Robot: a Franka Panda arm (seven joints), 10 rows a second.
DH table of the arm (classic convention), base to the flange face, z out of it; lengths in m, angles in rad. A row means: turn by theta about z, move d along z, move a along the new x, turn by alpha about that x. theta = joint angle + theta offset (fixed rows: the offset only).
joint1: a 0, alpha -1.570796, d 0.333, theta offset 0
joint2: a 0, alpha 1.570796, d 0, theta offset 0
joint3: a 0.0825, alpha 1.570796, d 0.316, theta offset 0
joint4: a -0.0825, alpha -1.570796, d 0, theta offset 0
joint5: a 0, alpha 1.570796, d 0.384, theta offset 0
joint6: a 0.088, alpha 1.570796, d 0, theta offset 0
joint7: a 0, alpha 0, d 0.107, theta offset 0
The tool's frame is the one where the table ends.
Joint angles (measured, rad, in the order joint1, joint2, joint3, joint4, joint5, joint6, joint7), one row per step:
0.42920, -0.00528, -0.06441, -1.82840, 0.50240, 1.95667, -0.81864
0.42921, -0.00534, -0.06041, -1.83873, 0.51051, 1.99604, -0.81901
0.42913, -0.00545, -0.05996, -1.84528, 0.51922, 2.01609, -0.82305
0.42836, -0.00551, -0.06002, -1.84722, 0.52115, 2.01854, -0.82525
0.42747, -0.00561, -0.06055, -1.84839, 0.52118, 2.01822, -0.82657
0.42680, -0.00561, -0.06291, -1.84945, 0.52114, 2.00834, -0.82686
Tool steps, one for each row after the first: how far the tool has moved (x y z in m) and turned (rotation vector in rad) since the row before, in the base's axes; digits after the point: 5 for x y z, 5 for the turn. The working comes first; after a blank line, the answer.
Tool pose at each row, in the base's axes (x y z in m, rotation vector in rad; the steps are taken from these numbers as rounded here):
0.52750, 0.23539, 0.54702, -2.34420, -1.31491, -0.32183
0.52956, 0.23663, 0.54562, -2.34929, -1.30129, -0.35978
0.53077, 0.23650, 0.54446, -2.34849, -1.29257, -0.37988
0.53099, 0.23601, 0.54379, -2.34781, -1.29154, -0.38181
0.53116, 0.23521, 0.54324, -2.34821, -1.29132, -0.38082
0.53075, 0.23383, 0.54183, -2.34766, -1.29034, -0.36758

0.00206, 0.00124, -0.00140, 0.01142, -0.02166, -0.01621
0.00121, -0.00013, -0.00116, 0.00930, -0.01014, -0.00793
0.00022, -0.00049, -0.00067, 0.00145, -0.00076, -0.00060
0.00017, -0.00080, -0.00055, -0.00045, 0.00064, -0.00013
-0.00041, -0.00138, -0.00141, -0.00224, 0.00931, 0.00198

